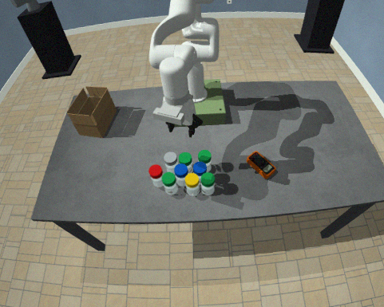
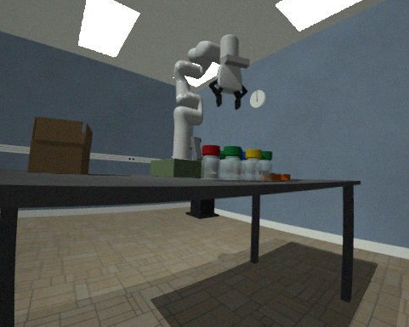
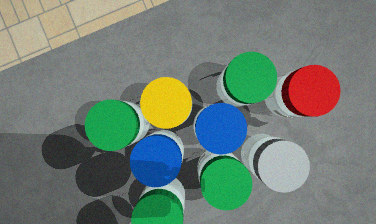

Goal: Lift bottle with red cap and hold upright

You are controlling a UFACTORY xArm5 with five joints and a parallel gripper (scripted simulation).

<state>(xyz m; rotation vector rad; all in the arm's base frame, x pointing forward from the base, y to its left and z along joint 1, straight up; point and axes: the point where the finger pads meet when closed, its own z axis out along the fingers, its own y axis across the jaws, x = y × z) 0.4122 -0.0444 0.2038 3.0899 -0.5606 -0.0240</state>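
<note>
My gripper is now 24 cm above the red-capped bottle, 12 cm to the left of it and 5 cm short of it. Also, from my hand: grey-capped bottle (24 cm below, 6 cm to the right, 1 cm behind); orange multimeter (33 cm to the left, 27 cm below, 1 cm behind); yellow-capped bottle (24 cm below, 10 cm ahead, 3 cm to the left).
</note>
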